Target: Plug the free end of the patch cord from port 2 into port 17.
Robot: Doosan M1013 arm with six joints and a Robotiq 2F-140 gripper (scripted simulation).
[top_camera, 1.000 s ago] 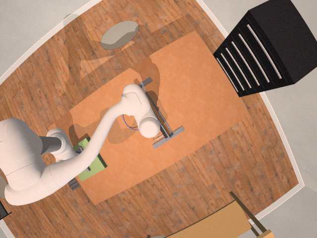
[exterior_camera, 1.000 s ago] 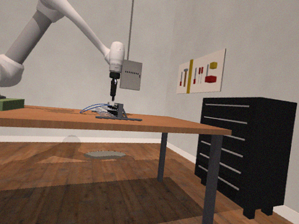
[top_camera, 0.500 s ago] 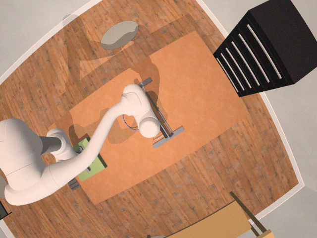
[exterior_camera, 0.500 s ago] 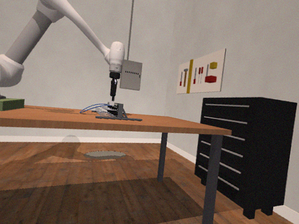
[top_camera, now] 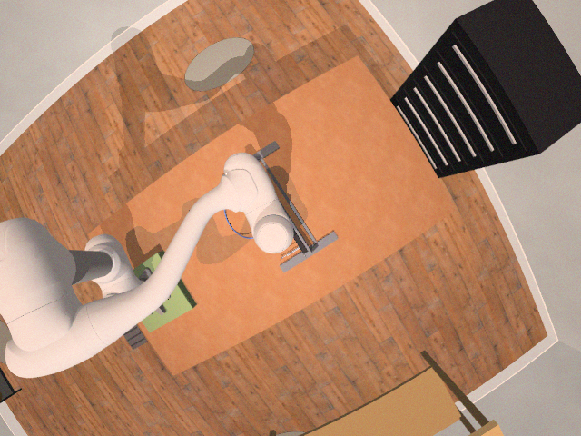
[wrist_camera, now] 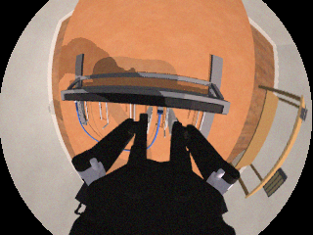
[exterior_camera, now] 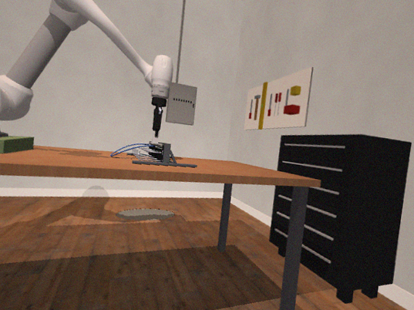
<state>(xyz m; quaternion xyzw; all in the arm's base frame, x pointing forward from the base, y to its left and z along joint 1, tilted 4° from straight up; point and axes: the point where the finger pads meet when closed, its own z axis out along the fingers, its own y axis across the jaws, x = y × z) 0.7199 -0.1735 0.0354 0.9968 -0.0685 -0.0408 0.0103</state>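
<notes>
Now: hand 5 cm above the pale plug and 1 cm short of it.
</notes>
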